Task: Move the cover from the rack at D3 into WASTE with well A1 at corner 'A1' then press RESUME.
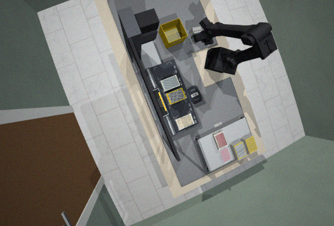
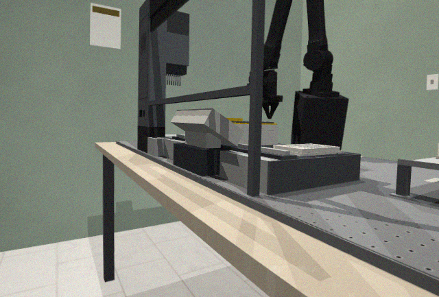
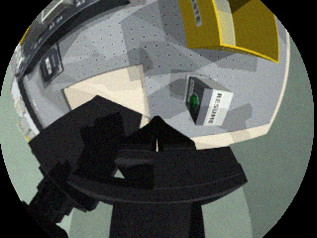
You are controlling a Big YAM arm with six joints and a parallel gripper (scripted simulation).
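Now: the resume box 9 cm to the right of my hand and 8 cm below it. The rest, counted from my hand: yellow-framed tip rack 27 cm ahead, 34 cm to the left, 4 cm below; then yellow waste bin 19 cm ahead, 12 cm to the right, 10 cm below; then clear cover 20 cm ahead, 12 cm to the right, 12 cm below.
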